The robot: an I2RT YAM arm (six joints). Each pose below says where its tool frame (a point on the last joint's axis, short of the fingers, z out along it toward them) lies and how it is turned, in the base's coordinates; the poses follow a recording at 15 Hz.
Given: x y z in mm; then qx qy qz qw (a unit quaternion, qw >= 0).
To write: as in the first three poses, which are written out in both.
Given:
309, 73, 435, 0.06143, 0.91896, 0.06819, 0.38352
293, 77, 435, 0.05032, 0.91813, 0.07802, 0.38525
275, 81, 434, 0.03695, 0.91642, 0.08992, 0.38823
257, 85, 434, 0.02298, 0.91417, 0.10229, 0.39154
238, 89, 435, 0.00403, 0.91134, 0.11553, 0.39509
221, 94, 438, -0.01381, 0.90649, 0.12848, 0.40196
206, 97, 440, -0.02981, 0.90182, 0.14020, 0.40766
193, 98, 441, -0.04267, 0.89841, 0.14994, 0.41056
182, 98, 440, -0.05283, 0.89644, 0.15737, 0.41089
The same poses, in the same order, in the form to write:
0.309, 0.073, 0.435, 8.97, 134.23, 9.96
0.293, 0.077, 0.435, 7.34, 134.00, 11.39
0.275, 0.081, 0.434, 5.39, 133.56, 13.11
0.257, 0.085, 0.434, 3.34, 133.03, 14.88
0.238, 0.089, 0.435, 0.59, 132.40, 16.78
0.221, 0.094, 0.438, -2.00, 131.27, 18.61
0.206, 0.097, 0.440, -4.31, 130.25, 20.25
0.193, 0.098, 0.441, -6.15, 129.58, 21.63
0.182, 0.098, 0.440, -7.62, 129.28, 22.70

